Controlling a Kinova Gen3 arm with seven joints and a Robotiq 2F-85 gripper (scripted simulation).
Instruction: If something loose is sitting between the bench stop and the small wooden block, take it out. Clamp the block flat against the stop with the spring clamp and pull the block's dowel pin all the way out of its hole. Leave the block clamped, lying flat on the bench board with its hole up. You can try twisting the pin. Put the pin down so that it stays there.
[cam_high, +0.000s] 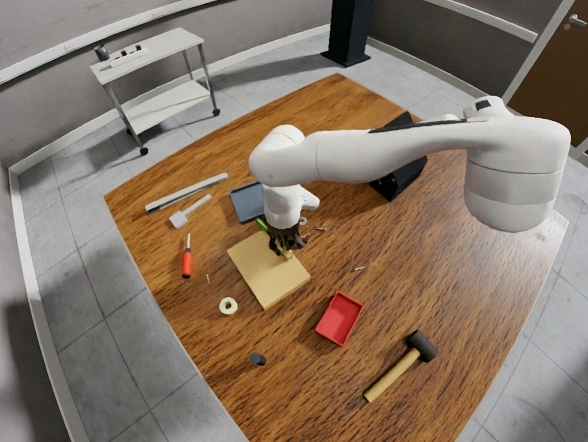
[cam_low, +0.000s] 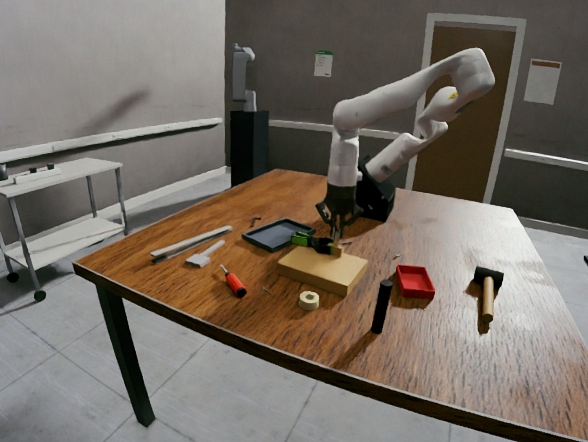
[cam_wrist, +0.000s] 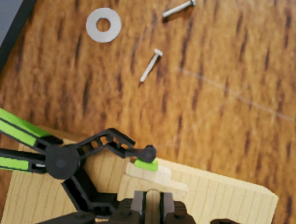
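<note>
Now: hand 20 mm above the pale dowel pin. Also, from my hand: wooden block: 50 mm below; bench board: 70 mm below, 50 mm ahead, 10 mm to the right; red bin: 230 mm to the left, 90 mm below.
</note>
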